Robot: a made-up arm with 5 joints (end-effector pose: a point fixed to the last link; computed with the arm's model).
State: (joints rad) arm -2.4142 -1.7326 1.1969 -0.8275 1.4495
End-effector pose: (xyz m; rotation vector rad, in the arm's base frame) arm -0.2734 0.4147 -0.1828 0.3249 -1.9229 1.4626
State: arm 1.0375 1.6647 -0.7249 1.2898 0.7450
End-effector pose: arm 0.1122 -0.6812 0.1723 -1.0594 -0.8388 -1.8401
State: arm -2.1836 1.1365 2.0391 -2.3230 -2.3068
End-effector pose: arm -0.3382 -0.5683 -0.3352 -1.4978 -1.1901 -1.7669
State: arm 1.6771 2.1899 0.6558 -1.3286 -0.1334
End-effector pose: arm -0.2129 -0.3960 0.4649 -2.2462 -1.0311 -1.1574
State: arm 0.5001 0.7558 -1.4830 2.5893 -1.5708
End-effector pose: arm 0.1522 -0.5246 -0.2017 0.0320 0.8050 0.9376
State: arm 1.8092 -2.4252 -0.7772 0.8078 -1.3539
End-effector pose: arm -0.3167 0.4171 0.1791 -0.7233 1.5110 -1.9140
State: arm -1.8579 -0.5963 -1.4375 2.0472 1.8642
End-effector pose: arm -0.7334 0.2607 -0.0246 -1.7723 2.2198 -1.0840
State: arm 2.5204 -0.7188 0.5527 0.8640 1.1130
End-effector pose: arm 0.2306 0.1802 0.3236 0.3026 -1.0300 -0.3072
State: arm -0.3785 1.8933 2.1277 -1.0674 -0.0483
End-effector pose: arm 0.1312 -0.4089 0.0447 -1.8707 0.9993 -0.6455
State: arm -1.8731 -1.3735 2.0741 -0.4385 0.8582
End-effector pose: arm -0.1230 0.2096 0.0222 -0.7320 -2.7243 0.0274
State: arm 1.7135 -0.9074 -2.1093 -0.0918 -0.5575
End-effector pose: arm 0.1364 0.0270 0.6460 -0.4782 2.4394 0.5183
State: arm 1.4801 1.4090 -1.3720 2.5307 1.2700
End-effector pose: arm 0.1703 -0.6832 0.1017 -0.1576 -0.5320 -2.6121
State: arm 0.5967 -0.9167 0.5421 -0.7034 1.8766
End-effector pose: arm 0.6255 0.2290 0.0074 1.2278 0.3575 -1.4449
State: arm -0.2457 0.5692 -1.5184 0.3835 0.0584
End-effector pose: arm 0.4314 -0.3077 -0.5048 -0.4272 -0.8758 0.3207
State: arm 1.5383 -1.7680 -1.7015 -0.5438 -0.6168
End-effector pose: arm 0.1111 0.1006 0.5744 -1.4953 2.3329 0.9284
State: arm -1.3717 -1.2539 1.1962 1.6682 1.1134
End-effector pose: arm -0.0281 -0.1506 -0.0103 -0.0008 -2.3442 -1.6137
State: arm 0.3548 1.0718 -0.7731 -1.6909 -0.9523
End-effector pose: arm 0.4029 -0.2033 0.1733 1.8326 1.9096 -1.3693
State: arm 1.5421 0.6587 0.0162 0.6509 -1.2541
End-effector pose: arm 0.3402 -0.4600 0.0579 -0.7399 -0.5017 0.5638
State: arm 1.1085 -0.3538 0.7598 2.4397 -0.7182
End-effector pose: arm 0.1147 -0.1862 0.3099 0.5251 2.0930 0.7829
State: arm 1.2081 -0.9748 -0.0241 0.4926 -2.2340
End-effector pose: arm 0.5543 0.2287 -0.0149 -0.4565 -1.2850 2.7228
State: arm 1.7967 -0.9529 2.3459 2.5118 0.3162
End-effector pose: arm 0.0044 0.0747 0.7421 -1.8123 2.4968 -0.2764
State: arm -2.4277 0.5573 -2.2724 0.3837 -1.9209
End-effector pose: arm -0.5548 -0.3621 -0.2395 0.7721 0.0566 2.3142
